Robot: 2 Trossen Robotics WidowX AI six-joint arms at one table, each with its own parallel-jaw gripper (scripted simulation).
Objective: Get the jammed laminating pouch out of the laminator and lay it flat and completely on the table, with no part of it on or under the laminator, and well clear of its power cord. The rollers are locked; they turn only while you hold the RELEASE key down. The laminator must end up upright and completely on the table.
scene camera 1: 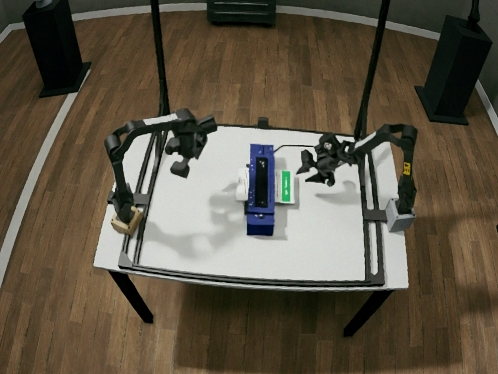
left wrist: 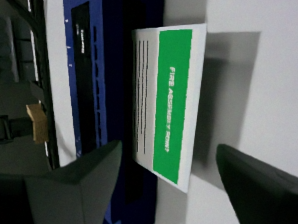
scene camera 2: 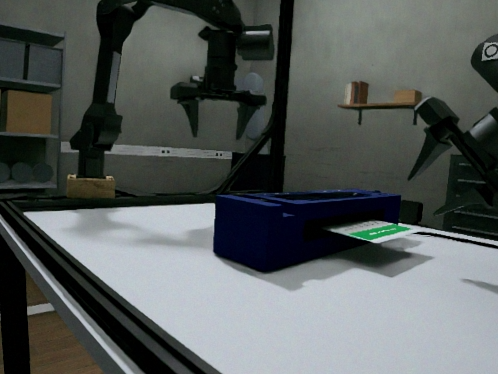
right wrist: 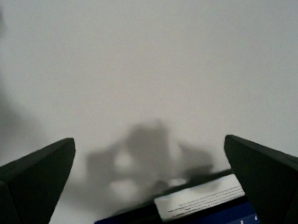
In view: the left gripper [scene camera 2: 421, 197], the right gripper [scene camera 2: 217, 138] and a blue laminator [scene camera 2: 254, 230].
The blue laminator is seen too in scene camera 1 [scene camera 1: 259, 208] and in the left wrist view [left wrist: 98, 47]. The left gripper shows as well in scene camera 1 [scene camera 1: 300, 177] and in the left wrist view [left wrist: 168, 149]. The right gripper shows as well in scene camera 1 [scene camera 1: 191, 168] and in the right wrist view [right wrist: 151, 143].
